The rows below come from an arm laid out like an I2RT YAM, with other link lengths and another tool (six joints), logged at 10 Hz.
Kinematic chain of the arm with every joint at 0, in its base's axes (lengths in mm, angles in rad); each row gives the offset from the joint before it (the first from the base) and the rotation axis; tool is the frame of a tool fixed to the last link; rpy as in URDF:
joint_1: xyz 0 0 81.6 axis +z
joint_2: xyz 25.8 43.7 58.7 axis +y
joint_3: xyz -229.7 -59.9 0 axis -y
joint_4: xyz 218 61.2 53.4 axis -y
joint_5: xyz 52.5 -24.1 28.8 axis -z
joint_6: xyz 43.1 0 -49 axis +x
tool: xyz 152 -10 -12 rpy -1.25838 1.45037 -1.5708
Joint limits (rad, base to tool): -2.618..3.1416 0..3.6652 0..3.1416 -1.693..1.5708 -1.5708..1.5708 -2.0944..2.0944
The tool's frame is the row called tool.
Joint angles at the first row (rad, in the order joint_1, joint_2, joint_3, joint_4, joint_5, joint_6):
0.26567 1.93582 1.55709 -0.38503 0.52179 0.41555
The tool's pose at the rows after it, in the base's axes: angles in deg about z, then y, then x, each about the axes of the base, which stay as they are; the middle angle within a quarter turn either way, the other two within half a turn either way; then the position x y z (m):
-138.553 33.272 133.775 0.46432 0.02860 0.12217
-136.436 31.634 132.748 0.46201 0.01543 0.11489
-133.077 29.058 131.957 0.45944 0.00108 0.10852
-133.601 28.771 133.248 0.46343 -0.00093 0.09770
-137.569 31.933 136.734 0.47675 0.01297 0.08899
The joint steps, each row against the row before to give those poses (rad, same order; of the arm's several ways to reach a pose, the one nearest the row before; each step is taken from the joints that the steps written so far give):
-0.03999 0.02456 -0.03681 0.00762 -0.02012 0.05065
-0.02307 0.00005 -0.03379 0.02906 0.01217 0.01693
-0.02456 0.00761 -0.01541 0.00931 0.01841 0.04744
-0.01543 0.02756 0.00153 0.01982 -0.02592 0.00024
-0.00156 0.03676 0.02142 0.03839 -0.07506 -0.04889

